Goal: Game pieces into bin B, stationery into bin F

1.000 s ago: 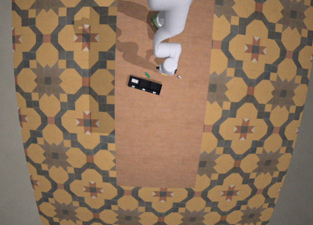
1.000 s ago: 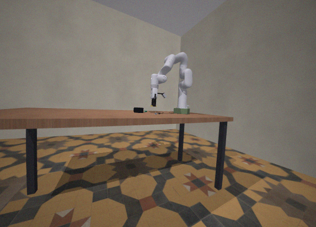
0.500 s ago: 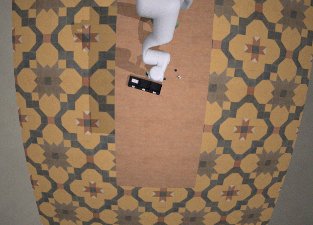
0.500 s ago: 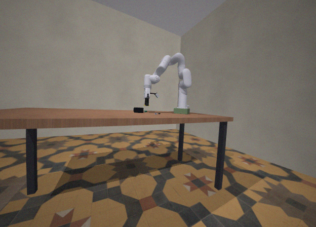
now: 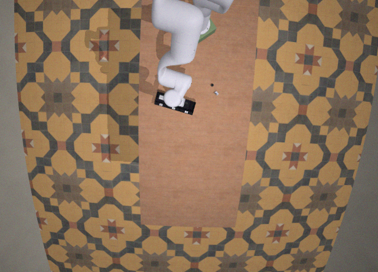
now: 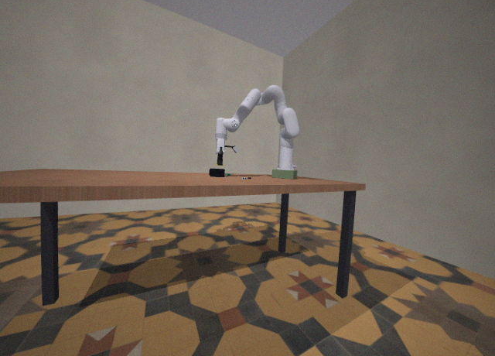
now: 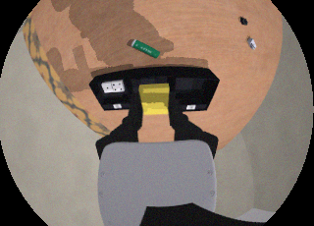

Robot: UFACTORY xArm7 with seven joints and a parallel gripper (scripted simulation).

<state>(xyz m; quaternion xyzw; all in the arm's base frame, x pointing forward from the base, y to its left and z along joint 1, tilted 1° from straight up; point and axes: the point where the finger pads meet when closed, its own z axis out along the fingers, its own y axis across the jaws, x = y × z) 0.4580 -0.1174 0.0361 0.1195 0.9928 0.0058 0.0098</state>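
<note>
Now: hand 7 cm above the black triple bin, 2 cm short of it and 1 cm to the left of it. The rest, counted from my hand: yellow block: 2 cm below; white piece: 9 cm to the right, 8 cm below, 1 cm behind; green piece: 8 cm below, 6 cm behind.
</note>
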